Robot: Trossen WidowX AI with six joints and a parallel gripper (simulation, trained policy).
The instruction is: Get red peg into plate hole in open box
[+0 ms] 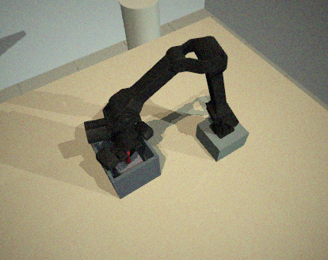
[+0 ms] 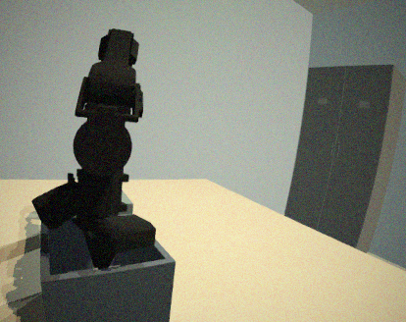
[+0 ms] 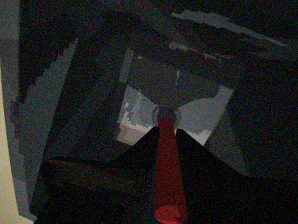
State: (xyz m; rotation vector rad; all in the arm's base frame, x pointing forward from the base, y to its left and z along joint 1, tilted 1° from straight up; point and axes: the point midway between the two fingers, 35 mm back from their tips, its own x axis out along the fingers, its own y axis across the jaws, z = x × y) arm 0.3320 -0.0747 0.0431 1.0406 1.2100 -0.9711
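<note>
Right now the red peg is 2 cm above my gripper tip. Also, from my gripper tip: light grey plate (4 cm below).
</note>
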